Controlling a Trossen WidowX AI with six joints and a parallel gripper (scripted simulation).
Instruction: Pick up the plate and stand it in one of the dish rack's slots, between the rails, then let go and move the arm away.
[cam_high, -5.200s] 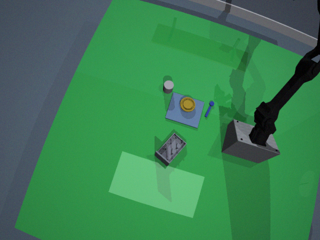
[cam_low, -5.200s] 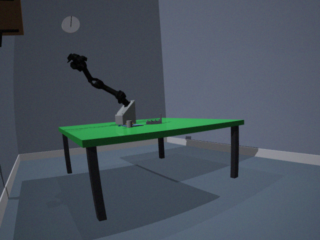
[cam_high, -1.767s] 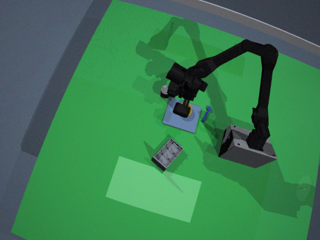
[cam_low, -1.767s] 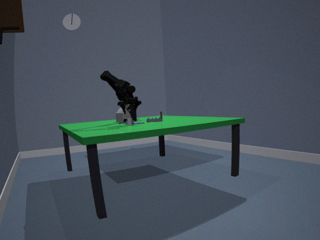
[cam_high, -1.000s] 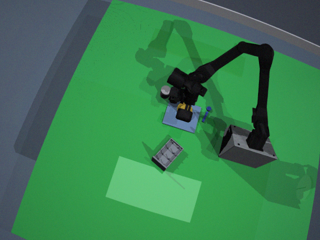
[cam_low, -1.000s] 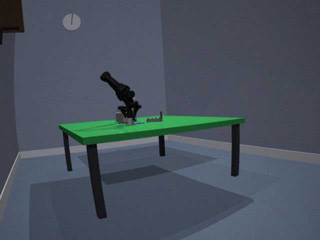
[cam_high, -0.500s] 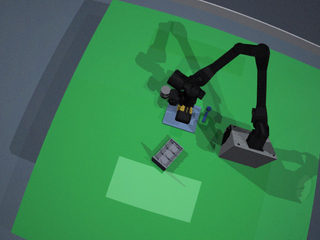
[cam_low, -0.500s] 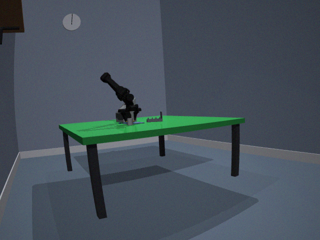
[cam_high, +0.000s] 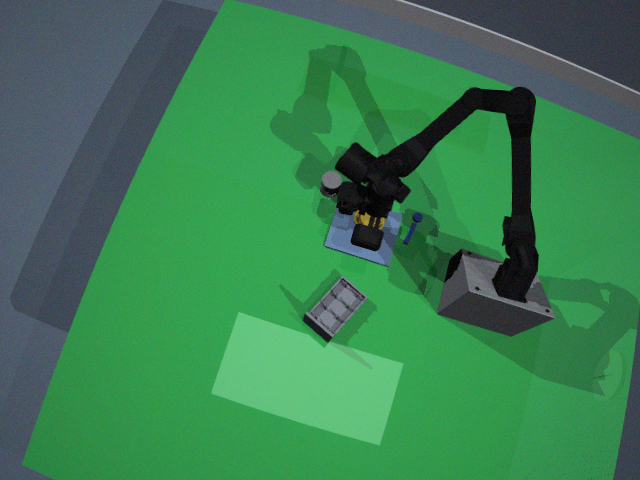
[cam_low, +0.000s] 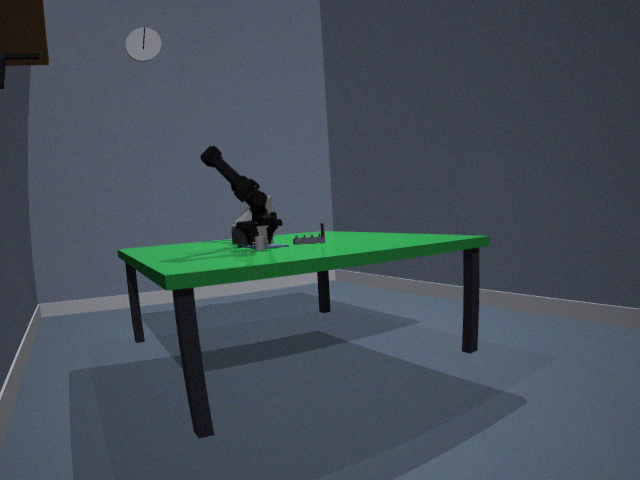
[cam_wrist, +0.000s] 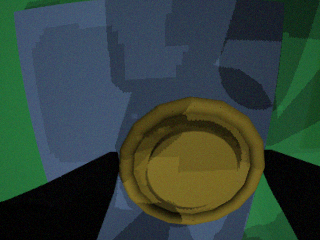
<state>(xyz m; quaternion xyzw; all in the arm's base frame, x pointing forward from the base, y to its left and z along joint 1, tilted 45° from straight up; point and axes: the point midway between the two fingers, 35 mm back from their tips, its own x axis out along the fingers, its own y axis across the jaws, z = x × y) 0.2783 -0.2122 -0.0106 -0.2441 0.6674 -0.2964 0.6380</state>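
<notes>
Now: the blue mat 2 cm to the left of my gripper tip. From my gripper tip the other things lie so: dish rack: 3 cm ahead, 22 cm to the left, 2 cm above; then cup: 10 cm ahead, 6 cm to the right, 2 cm above; then yellow plate: 1 cm above.
</notes>
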